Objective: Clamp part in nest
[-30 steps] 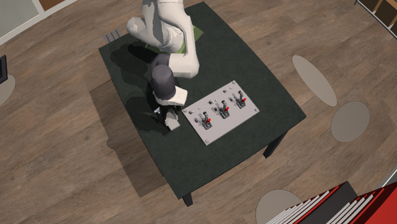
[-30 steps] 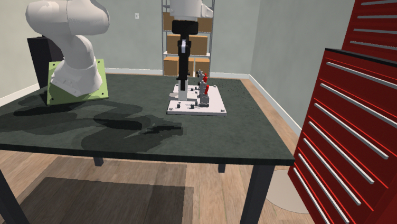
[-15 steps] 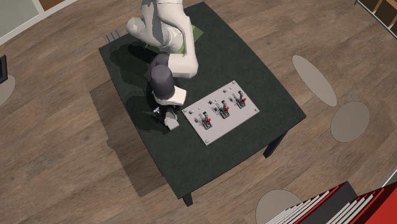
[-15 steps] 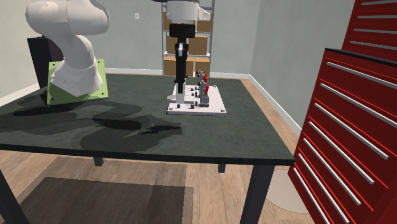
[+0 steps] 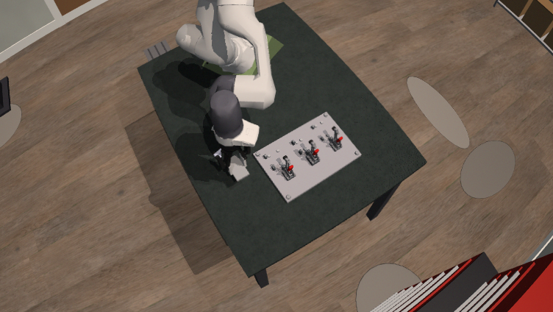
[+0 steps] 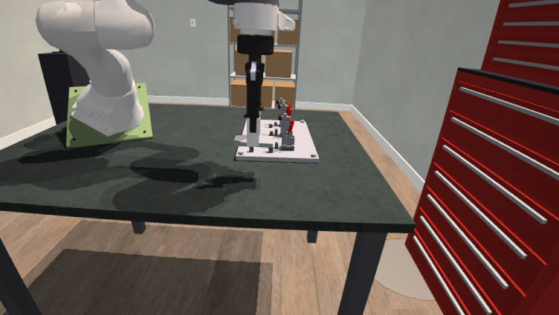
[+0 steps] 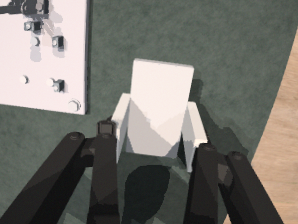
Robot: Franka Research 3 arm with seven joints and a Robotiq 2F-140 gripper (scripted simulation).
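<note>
The part is 3 cm below my hand. Round my hand: light grey fixture plate (5 cm ahead, 27 cm to the left, 12 cm below); then clamp (7 cm ahead, 38 cm to the left, 7 cm below).
</note>
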